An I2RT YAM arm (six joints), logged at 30 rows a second.
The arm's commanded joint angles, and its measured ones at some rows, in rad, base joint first. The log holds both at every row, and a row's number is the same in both.
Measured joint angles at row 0:
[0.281 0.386 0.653 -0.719 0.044 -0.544]
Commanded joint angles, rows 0 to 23:
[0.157 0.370 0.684 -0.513 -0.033 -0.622]
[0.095 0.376 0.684 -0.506 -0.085 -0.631]
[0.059 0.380 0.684 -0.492 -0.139 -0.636]
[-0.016 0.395 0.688 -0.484 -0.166 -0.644]
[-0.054 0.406 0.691 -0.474 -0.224 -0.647]
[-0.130 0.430 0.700 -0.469 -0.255 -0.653]
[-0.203 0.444 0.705 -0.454 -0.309 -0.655]
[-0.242 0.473 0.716 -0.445 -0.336 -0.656]
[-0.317 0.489 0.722 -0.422 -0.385 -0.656]
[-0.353 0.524 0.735 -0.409 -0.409 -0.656]
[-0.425 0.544 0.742 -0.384 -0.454 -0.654]
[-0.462 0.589 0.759 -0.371 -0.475 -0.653]
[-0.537 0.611 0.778 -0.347 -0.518 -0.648]
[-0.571 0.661 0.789 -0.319 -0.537 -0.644]
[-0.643 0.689 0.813 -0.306 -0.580 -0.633]
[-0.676 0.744 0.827 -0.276 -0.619 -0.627]
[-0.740 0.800 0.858 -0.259 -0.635 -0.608]
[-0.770 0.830 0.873 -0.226 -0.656 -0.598]
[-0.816 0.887 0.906 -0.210 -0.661 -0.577]
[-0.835 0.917 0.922 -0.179 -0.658 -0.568]
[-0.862 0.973 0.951 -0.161 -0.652 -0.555]
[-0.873 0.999 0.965 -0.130 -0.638 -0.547]
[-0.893 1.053 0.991 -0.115 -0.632 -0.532]
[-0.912 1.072 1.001 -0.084 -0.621 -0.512]
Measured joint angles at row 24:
[-0.849 1.002 0.869 -0.402 -0.572 -0.555]
